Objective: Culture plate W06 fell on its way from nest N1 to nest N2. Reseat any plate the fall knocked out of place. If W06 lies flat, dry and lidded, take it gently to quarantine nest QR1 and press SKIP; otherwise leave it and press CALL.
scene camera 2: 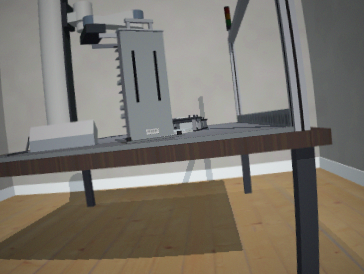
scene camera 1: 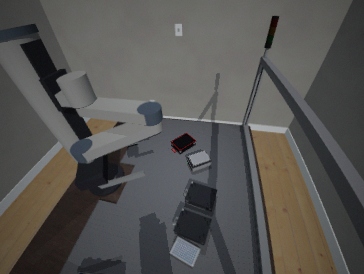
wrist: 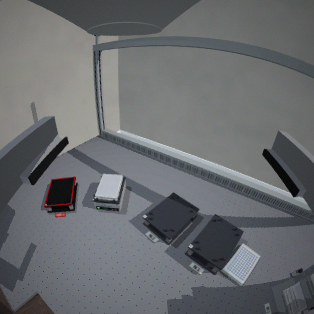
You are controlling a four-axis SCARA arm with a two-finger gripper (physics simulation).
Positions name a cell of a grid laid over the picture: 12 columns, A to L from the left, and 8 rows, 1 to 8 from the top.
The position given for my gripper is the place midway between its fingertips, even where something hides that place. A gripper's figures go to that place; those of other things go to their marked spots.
Scene:
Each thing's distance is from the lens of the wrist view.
my gripper (wrist: G4): 10 cm
slotted rail (wrist: I5): 78 cm

